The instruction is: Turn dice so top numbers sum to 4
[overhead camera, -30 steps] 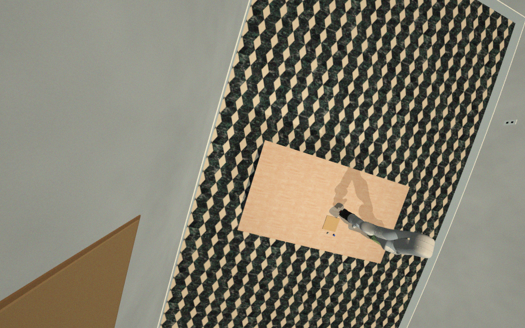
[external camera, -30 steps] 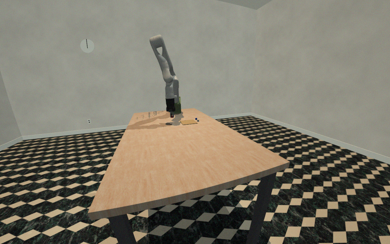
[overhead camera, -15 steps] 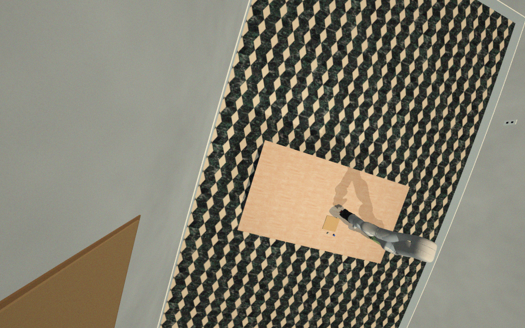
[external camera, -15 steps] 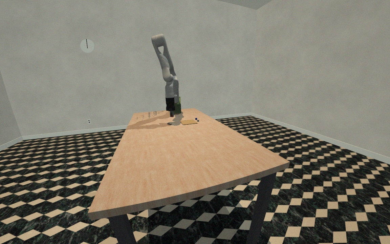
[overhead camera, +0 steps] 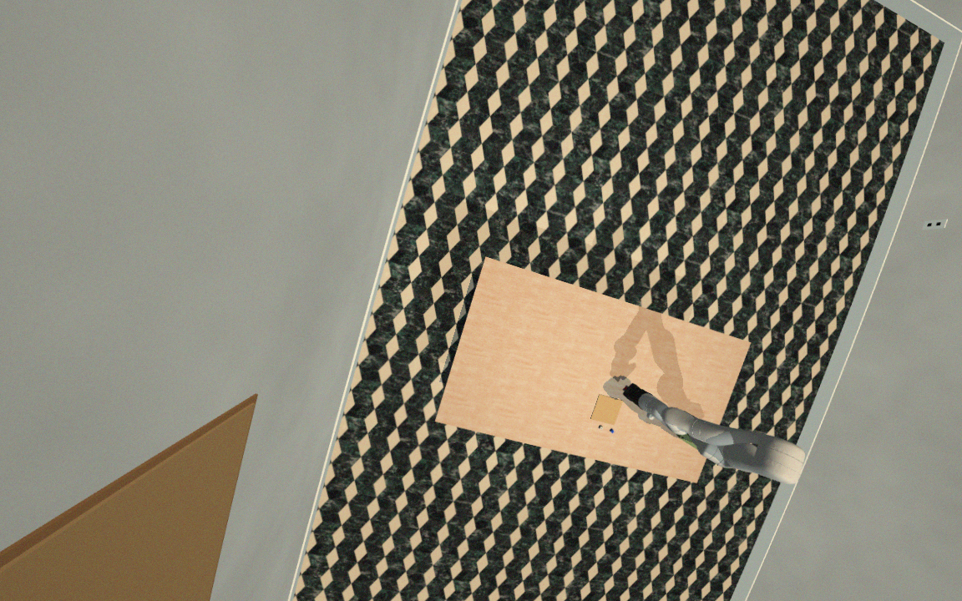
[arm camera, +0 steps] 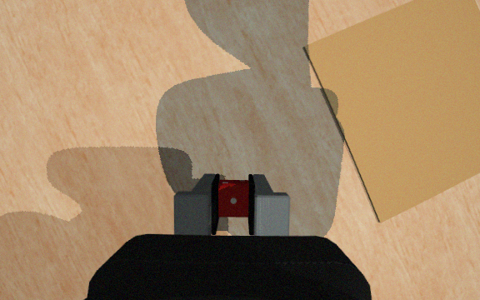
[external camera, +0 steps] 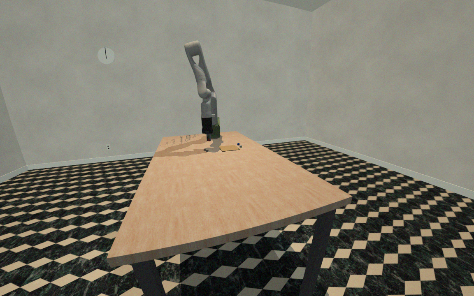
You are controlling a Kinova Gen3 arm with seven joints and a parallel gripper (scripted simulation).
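The tan mat lies 1 cm ahead of my hand, 15 cm to the left of it and 9 cm below it. The rest, counted from my hand: blue die (5 cm behind, 26 cm to the left, 9 cm below); red die (1 cm below); white die (2 cm ahead, 25 cm to the left, 9 cm below).
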